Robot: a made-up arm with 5 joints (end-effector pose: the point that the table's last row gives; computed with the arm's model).
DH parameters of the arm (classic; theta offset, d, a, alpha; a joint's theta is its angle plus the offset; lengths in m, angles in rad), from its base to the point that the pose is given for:
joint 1: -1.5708 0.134 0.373 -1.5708
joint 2: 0 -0.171 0.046 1.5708
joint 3: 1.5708 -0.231 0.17 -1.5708
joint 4: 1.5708 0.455 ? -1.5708
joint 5: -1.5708 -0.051 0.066 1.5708
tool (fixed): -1.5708 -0.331 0 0
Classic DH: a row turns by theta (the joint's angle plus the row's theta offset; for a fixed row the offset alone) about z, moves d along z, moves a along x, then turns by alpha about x.
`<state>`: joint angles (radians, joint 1 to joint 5).
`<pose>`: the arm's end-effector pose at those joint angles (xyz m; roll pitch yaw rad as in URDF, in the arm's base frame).
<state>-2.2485 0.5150 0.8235 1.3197 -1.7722</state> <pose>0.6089 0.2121 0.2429 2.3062 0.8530 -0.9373</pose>
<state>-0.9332 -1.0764 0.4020 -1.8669 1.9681</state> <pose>-0.4515 -0.2058 -0.0603 2.9758 -0.5876 0.9661</pose>
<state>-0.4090 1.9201 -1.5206 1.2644 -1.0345</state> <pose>0.5335 -0.2866 0.1981 -2.1543 -0.0433 1.1466</pose>
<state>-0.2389 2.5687 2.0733 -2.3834 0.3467</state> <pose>-0.8095 -0.3133 0.1262 -1.0909 1.1752 0.1949</pose>
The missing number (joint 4, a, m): 0.037
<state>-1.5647 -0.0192 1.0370 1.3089 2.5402</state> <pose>0.0069 0.1639 -0.1022 -2.5804 1.3252 -0.5666</pose>
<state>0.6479 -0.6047 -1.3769 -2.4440 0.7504</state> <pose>0.5023 -0.3874 0.3602 2.5015 -0.1011 2.3677</pose>
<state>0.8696 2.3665 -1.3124 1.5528 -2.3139</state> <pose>0.3528 0.4419 0.1422 -1.0815 -0.7783 2.4339</pose>
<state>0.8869 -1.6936 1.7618 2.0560 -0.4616</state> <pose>-0.1389 -0.9152 0.4403 -2.9100 -0.5978 -0.5766</pose>
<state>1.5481 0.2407 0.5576 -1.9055 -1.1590</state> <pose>-0.4040 -0.3598 0.1713 -2.4151 -1.0672 -0.6385</pose>
